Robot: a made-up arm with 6 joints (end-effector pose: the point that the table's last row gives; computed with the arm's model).
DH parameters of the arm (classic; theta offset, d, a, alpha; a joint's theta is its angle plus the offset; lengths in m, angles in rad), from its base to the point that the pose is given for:
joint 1: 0 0.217 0 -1.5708
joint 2: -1.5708 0 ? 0
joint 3: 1.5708 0.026 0 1.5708
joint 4: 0 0.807 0 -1.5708
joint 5: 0 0 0 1.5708
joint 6: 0 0.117 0 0
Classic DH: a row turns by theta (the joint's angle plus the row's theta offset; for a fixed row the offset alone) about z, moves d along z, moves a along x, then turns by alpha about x.
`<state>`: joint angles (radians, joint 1 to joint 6).
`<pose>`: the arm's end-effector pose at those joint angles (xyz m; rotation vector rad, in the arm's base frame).
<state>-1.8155 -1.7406 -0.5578 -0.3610 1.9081 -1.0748</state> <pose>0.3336 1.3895 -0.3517 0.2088 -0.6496 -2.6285</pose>
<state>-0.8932 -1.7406 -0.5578 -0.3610 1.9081 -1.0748</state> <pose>-0.9060 1.1051 -0.3517 0.3955 -0.4062 -1.7387</pose>
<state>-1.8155 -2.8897 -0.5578 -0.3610 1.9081 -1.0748</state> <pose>0.0034 0.0672 -1.3195 -0.4714 -1.8188 -1.8556</pose>
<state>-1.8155 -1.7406 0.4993 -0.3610 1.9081 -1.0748</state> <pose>0.3460 1.4391 0.4285 0.8309 0.6882 -2.6990</pose>
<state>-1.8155 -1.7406 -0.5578 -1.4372 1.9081 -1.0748</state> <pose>0.2510 1.3494 -0.4178 1.1906 -0.8540 -1.7281</pose>
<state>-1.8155 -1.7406 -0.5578 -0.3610 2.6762 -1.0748</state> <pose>0.3328 1.3019 -0.3484 0.4564 0.3589 -2.5452</pose>
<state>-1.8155 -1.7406 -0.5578 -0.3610 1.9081 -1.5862</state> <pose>0.3336 1.3895 -0.3517 -0.4052 0.6369 2.9778</pose>
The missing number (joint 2, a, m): 0.798
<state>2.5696 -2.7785 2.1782 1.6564 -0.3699 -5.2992</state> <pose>0.6797 -0.4183 0.2290 -0.3493 0.5956 -0.9218</pose>
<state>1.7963 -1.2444 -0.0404 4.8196 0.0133 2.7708</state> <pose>0.3434 -1.6062 0.7337 0.4680 -1.8074 2.4985</pose>
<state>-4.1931 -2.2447 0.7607 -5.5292 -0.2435 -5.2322</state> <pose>0.7596 -1.3424 -0.2217 -0.4387 1.9114 -1.6039</pose>
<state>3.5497 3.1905 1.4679 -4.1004 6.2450 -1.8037</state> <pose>0.8916 0.3612 -0.6273 -1.9279 -0.0568 -1.7132</pose>
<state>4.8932 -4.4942 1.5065 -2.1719 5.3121 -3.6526</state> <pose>0.2103 -0.5626 -0.8101 -2.0574 -1.4445 -1.4335</pose>
